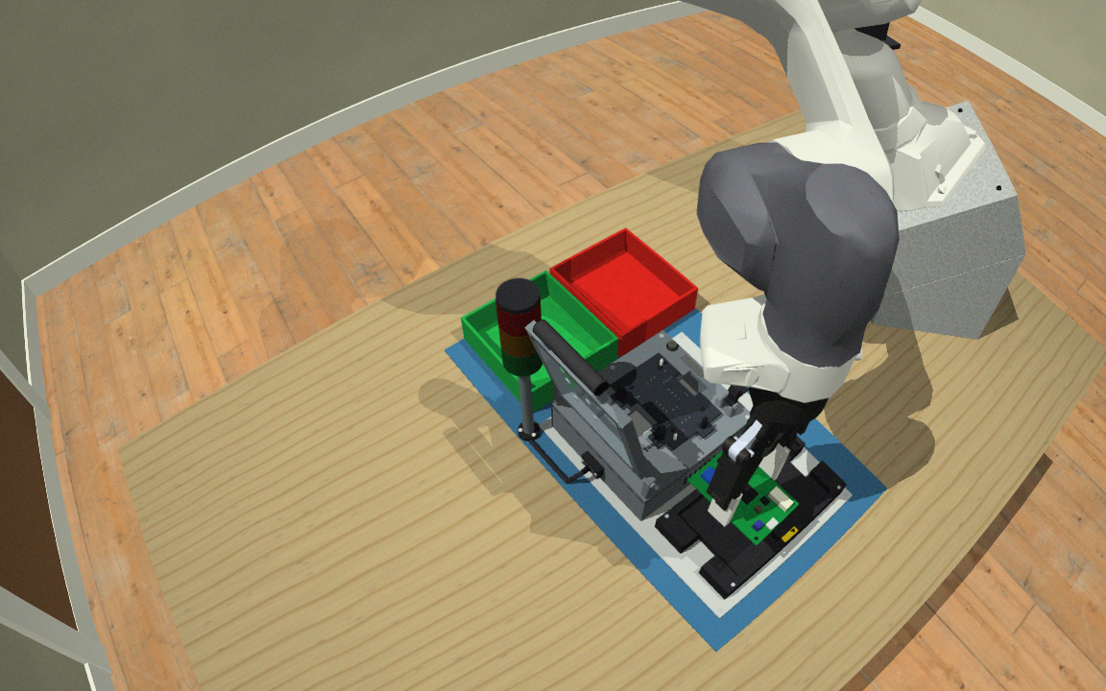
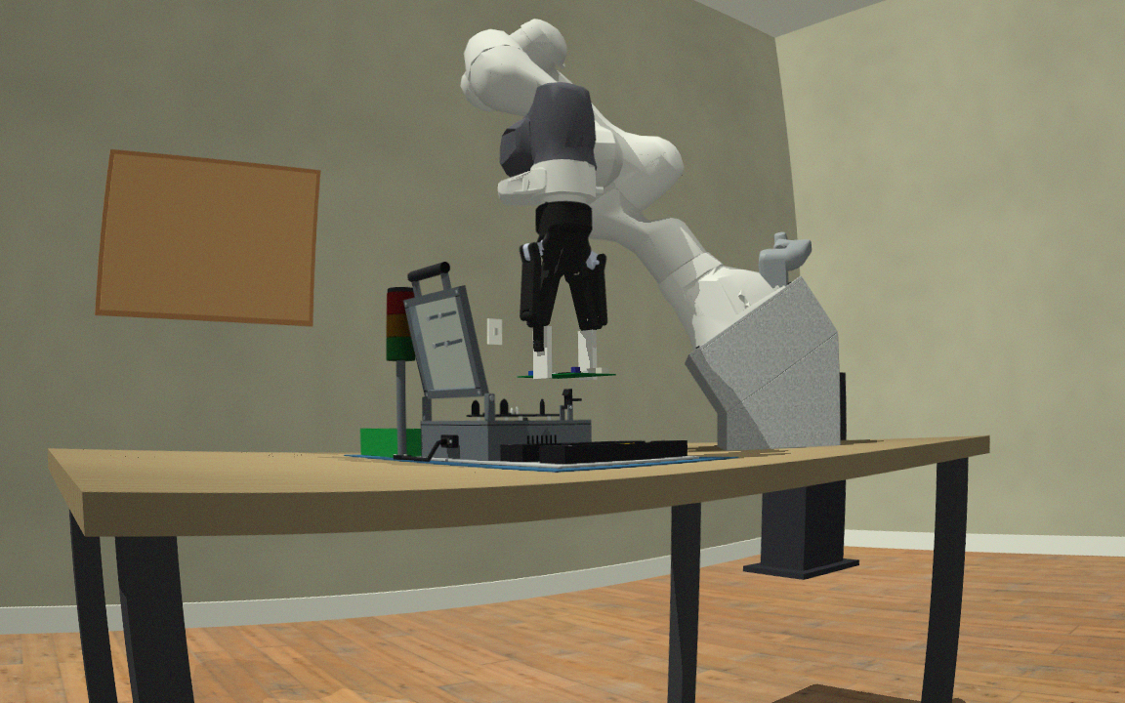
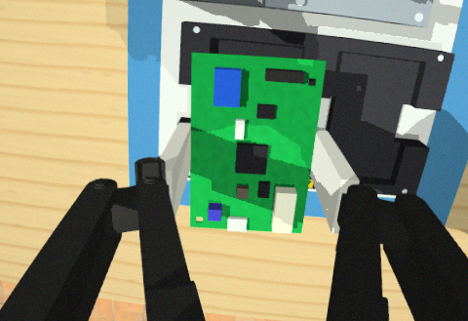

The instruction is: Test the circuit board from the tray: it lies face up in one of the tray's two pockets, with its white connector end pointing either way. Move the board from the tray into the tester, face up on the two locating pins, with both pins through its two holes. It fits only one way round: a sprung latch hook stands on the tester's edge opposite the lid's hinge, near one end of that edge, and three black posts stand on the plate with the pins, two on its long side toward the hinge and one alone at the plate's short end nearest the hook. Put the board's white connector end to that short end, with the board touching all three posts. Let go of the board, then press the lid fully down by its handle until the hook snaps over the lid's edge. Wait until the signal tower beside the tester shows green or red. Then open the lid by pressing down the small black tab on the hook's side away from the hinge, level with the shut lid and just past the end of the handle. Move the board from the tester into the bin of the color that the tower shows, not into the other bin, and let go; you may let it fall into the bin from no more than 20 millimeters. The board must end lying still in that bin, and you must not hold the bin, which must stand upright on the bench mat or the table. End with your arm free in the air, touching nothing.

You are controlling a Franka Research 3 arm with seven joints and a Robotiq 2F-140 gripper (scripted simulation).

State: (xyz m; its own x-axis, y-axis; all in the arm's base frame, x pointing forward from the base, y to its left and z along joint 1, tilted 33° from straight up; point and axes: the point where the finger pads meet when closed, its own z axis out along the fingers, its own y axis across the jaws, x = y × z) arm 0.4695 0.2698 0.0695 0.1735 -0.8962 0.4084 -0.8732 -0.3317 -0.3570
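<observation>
Now: hand 2 cm above the green circuit board. Round my hand: clear lid (15 cm to the right, 11 cm ahead, 4 cm above); then latch hook (13 cm to the right, 8 cm behind, 5 cm below); then tester plate (17 cm to the right, 7 cm below, 1 cm behind).
</observation>
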